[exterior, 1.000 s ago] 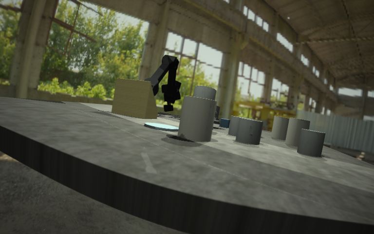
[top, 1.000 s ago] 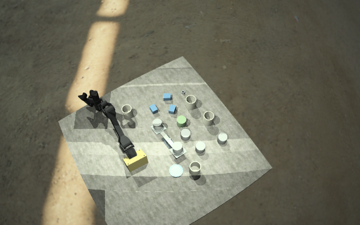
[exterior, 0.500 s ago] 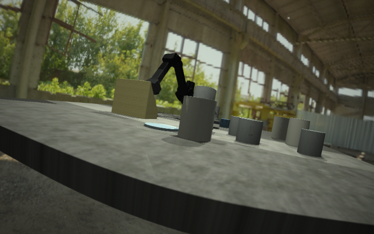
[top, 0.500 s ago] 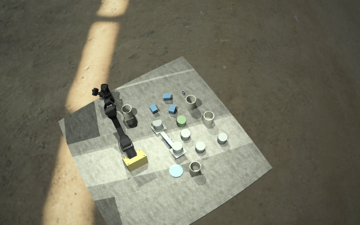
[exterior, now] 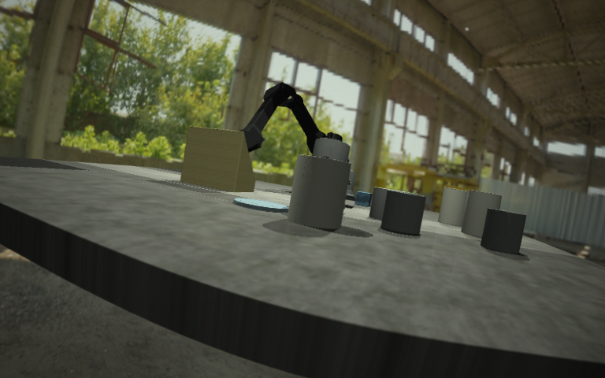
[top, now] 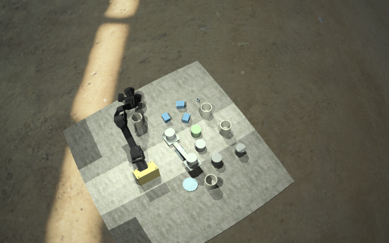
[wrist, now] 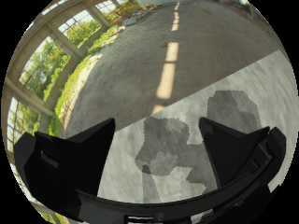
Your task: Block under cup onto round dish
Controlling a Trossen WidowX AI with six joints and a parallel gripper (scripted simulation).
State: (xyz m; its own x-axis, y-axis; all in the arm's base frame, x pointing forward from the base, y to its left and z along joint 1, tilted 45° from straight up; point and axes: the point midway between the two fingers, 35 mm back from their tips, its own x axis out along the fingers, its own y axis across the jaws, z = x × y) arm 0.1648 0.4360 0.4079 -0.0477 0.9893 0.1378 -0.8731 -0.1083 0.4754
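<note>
My gripper tip is now 500 mm to the left of the teal block, 120 mm short of it and 10 mm below it. Round my gripper tip: round light-blue dish (860 mm to the right, 60 mm ahead, 30 mm below); small balance (630 mm to the right, 140 mm ahead); green cylinder (550 mm to the right, 280 mm ahead, 10 mm above).
</note>
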